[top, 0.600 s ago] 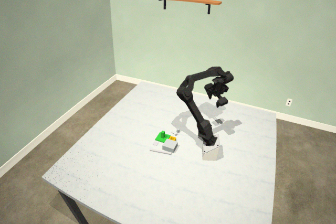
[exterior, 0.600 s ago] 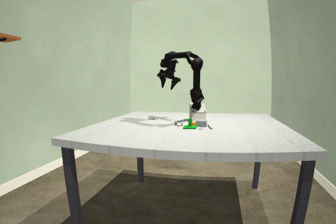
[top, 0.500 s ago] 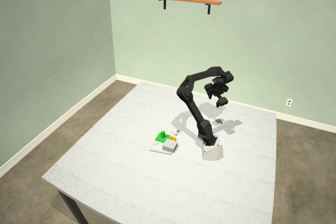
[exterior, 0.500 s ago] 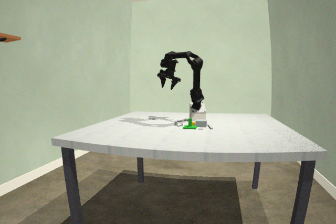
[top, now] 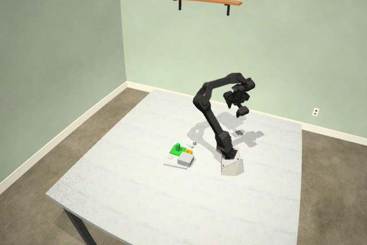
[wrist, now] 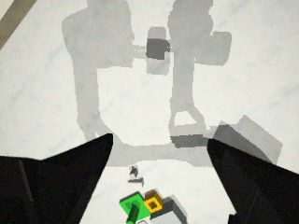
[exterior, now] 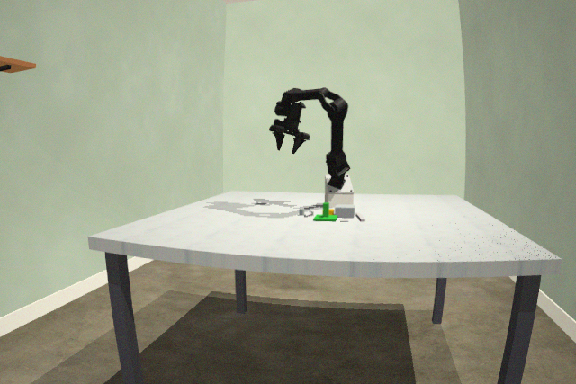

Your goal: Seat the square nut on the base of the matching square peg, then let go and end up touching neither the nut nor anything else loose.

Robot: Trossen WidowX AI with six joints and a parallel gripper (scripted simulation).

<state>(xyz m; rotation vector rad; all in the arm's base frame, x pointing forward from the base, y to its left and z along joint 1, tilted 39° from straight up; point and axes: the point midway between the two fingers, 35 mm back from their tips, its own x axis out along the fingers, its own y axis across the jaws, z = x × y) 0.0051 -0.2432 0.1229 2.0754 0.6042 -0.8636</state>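
Now: the grey block 31 cm to the left of my hand, 25 cm below it and 11 cm ahead of it. From my hand the other things lie so: white strip 38 cm to the left, 27 cm below, 13 cm ahead; small grey cube 26 cm below, 16 cm to the left, 16 cm ahead; small white tile 34 cm to the left, 27 cm below, 20 cm ahead.
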